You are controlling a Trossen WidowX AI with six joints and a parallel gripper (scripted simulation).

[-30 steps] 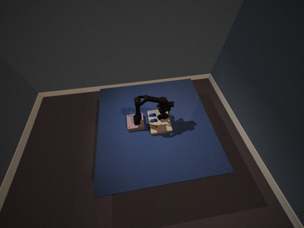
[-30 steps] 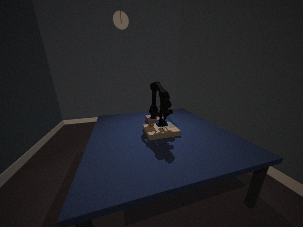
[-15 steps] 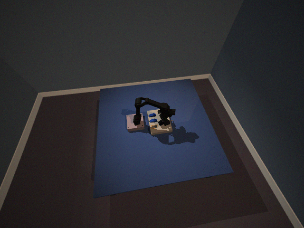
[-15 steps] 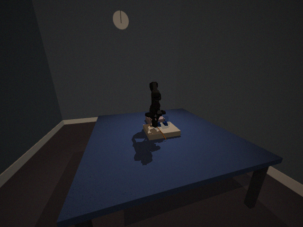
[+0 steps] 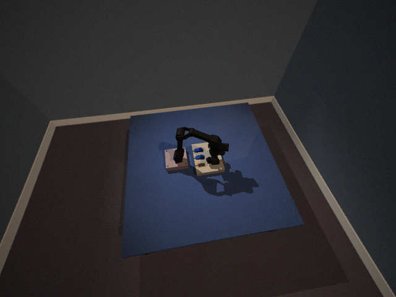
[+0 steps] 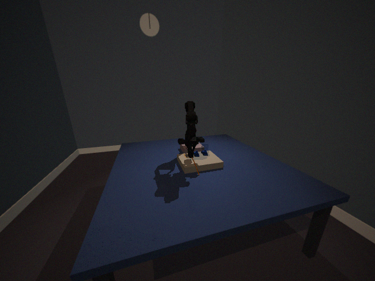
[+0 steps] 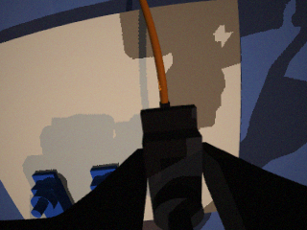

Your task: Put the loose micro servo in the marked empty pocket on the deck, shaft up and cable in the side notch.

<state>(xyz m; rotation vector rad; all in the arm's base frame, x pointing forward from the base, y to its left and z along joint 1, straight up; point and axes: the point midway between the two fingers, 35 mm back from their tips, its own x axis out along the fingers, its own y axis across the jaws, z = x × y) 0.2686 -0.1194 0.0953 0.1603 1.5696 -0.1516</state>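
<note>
The beige deck lies 30 mm ahead of my gripper tip, 70 mm to the left of it and 100 mm below it.
</note>
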